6 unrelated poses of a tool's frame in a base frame.
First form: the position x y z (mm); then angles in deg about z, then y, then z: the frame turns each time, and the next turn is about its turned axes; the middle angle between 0 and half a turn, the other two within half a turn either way.
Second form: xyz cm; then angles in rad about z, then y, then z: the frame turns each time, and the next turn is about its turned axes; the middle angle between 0 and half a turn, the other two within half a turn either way. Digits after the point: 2 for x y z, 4 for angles.
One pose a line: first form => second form
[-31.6, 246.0, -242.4, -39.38, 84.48, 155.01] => [-3.16, 24.60, -24.24, -0.6873, 1.4745, 2.7054]
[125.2, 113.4, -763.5, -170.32, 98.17, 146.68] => [12.52, 11.34, -76.35, -2.9726, 1.7134, 2.5600]
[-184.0, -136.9, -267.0, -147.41, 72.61, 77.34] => [-18.40, -13.69, -26.70, -2.5728, 1.2673, 1.3498]
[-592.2, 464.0, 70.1, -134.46, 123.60, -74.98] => [-59.22, 46.40, 7.01, -2.3468, 2.1572, -1.3086]
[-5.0, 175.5, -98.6, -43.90, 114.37, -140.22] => [-0.50, 17.55, -9.86, -0.7662, 1.9961, -2.4473]
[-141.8, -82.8, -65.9, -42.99, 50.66, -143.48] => [-14.18, -8.28, -6.59, -0.7503, 0.8842, -2.5042]
